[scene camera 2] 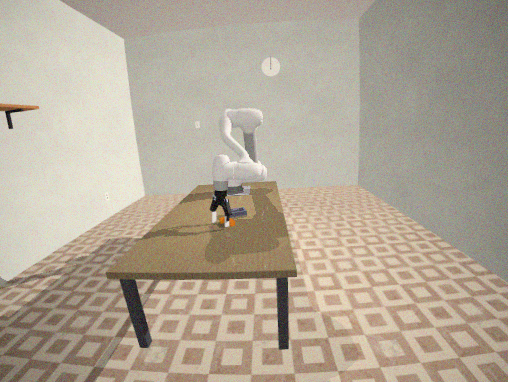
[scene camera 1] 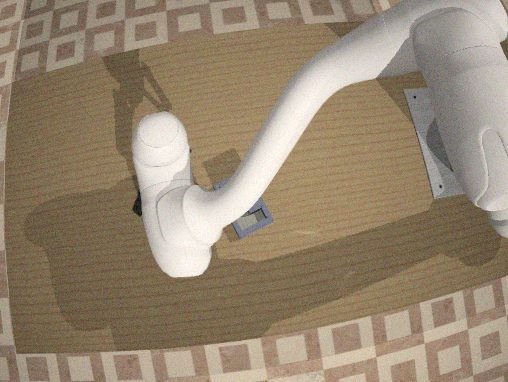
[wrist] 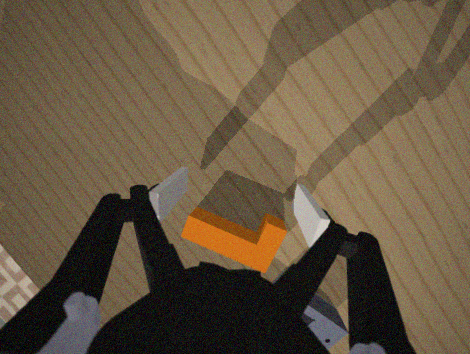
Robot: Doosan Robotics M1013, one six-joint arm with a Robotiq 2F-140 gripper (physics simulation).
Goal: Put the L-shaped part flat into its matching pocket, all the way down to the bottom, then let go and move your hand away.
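Seen in the pictures: gripper, fingertip midpoint: (scene camera 2: 220,224) (wrist: 240,187); arm's base at its link origin: (scene camera 2: 234,190).
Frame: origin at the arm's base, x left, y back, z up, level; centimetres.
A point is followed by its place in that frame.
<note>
The orange L-shaped part (scene camera 2: 232,221) @[z 2.5, x 7.0, y -87.3 cm] (wrist: 225,246) @[z 2.6, x 4.6, y -82.7 cm] lies on the table beside the blue-grey pocket block; in the first scene view the arm hides it. My gripper (scene camera 2: 220,220) @[z 0.9, x -0.8, y -87.1 cm] (wrist: 240,187) @[z 0.9, x -0.8, y -87.1 cm] is open and empty above the table, its fingers wide apart. In the wrist view the part shows between and slightly below the two fingertips. The block (scene camera 1: 255,230) @[z 1.5, x 14.0, y -66.2 cm] (scene camera 2: 240,213) @[z 1.8, x 10.9, y -71.5 cm] (wrist: 326,329) @[z 3.2, x 1.0, y -67.4 cm] is partly covered by the arm in the first scene view and by the gripper in the wrist view. Part of a recess with a pale floor shows in it; its full outline is hidden.
The wooden table (scene camera 1: 320,175) @[z -0.5, x 2.8, y -47.5 cm] (scene camera 2: 175,255) @[z -0.4, x -18.5, y -122.3 cm] carries the block and the arm's metal base plate (scene camera 1: 424,135) @[z 0.0, x -3.4, y -14.5 cm]. The white forearm (scene camera 1: 270,135) @[z 49.1, x 10.1, y -63.3 cm] passes over the block. Shadows of the arm and fingers fall across the table. A wall shelf (scene camera 2: 19,107) is at the far left.
</note>
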